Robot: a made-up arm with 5 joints. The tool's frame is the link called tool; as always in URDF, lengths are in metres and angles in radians. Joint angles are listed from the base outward. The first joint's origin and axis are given. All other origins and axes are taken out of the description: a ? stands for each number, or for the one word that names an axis. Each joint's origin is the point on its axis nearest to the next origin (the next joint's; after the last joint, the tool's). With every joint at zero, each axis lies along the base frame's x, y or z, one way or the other. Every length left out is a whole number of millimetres.
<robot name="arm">
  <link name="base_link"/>
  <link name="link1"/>
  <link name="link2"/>
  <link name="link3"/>
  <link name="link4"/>
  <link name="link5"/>
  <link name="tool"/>
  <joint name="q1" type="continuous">
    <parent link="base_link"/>
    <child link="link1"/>
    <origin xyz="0 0 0.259" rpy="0 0 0"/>
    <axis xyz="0 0 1"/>
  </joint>
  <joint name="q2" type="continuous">
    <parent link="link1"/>
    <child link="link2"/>
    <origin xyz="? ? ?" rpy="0 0 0"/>
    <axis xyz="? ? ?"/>
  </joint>
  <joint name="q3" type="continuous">
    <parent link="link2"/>
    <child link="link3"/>
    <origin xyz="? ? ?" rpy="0 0 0"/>
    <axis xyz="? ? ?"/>
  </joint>
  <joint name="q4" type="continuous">
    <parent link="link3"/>
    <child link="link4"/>
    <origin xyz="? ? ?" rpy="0 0 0"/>
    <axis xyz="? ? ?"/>
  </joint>
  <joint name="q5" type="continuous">
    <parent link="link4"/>
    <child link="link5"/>
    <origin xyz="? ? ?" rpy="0 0 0"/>
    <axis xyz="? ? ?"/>
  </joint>
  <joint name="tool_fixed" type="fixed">
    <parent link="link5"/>
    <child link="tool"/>
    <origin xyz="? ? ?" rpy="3.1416 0 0"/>
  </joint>
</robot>
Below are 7 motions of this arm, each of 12 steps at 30 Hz.
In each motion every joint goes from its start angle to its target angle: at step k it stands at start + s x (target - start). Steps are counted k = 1, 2, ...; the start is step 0. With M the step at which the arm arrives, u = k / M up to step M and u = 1 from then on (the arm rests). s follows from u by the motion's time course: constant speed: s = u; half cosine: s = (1 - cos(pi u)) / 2; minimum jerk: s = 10 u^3 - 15 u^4 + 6 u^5.
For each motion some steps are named. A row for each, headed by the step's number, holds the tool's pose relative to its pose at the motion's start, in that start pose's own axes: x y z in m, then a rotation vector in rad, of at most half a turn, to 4 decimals.
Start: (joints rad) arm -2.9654 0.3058 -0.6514 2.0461 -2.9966
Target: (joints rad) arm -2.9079 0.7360 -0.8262 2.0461 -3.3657
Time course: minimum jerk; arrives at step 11
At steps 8, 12:
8: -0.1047 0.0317 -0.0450 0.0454 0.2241 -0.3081
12: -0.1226 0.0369 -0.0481 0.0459 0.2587 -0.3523

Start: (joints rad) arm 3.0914 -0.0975 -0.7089 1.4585 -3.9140
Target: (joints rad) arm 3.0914 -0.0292 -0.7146 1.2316 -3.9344
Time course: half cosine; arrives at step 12
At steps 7, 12:
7: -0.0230 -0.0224 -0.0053 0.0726 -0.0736 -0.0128
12: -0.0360 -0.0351 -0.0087 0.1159 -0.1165 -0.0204

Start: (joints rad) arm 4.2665 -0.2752 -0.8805 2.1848 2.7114
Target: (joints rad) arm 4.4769 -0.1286 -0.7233 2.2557 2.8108
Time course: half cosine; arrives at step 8
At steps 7, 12:
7: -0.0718 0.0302 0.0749 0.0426 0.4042 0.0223
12: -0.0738 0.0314 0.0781 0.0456 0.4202 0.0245

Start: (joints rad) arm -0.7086 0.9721 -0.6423 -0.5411 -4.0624
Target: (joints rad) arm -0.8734 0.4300 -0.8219 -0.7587 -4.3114
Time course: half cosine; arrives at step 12
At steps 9, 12:
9: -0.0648 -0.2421 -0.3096 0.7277 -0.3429 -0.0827
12: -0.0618 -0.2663 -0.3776 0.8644 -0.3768 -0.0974

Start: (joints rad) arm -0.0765 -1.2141 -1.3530 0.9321 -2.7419
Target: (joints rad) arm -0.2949 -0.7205 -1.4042 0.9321 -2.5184
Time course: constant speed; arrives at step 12
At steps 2, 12:
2: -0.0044 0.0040 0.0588 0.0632 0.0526 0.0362
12: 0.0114 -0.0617 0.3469 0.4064 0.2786 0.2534

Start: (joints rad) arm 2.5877 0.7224 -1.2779 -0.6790 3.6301
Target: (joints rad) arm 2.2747 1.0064 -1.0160 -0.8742 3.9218
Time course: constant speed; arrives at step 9
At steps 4, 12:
4: 0.0783 -0.1649 -0.0021 0.1905 0.0655 0.1853
12: 0.1838 -0.3417 -0.0592 0.4302 0.1184 0.4409

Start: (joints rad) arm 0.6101 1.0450 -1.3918 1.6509 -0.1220
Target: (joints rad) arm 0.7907 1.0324 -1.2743 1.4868 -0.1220
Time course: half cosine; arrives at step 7
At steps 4, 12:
4: 0.0151 -0.0578 0.0259 -0.1096 0.0230 -0.0310
12: 0.0226 -0.0921 0.0455 -0.1787 0.0376 -0.0527

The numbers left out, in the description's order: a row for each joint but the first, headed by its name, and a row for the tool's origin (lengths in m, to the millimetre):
q2: xyz 0 0 0, axis 0 1 0
q3: xyz 0.084 0 0.449, axis 0 1 0
q4: xyz 0.095 0 -0.418, axis 0 1 0
q5: xyz 0.109 0 -0.139, axis 0 0 -1
tool: xyz 0 0 0

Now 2 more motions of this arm.
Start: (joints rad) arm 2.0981 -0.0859 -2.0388 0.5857 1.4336
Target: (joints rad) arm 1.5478 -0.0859 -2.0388 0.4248 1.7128
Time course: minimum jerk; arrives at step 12
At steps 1, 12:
1: 0.0014 0.0001 -0.0001 0.0004 0.0029 0.0015
12: 0.2484 0.0155 -0.0893 0.1585 0.5513 0.2447

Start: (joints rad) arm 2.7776 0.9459 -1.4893 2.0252 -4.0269
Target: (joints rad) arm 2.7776 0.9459 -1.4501 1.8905 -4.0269
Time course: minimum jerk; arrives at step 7
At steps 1, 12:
1: -0.0004 -0.0004 0.0001 0.0017 -0.0014 0.0000
12: -0.0146 -0.0178 0.0023 0.0739 -0.0605 0.0000

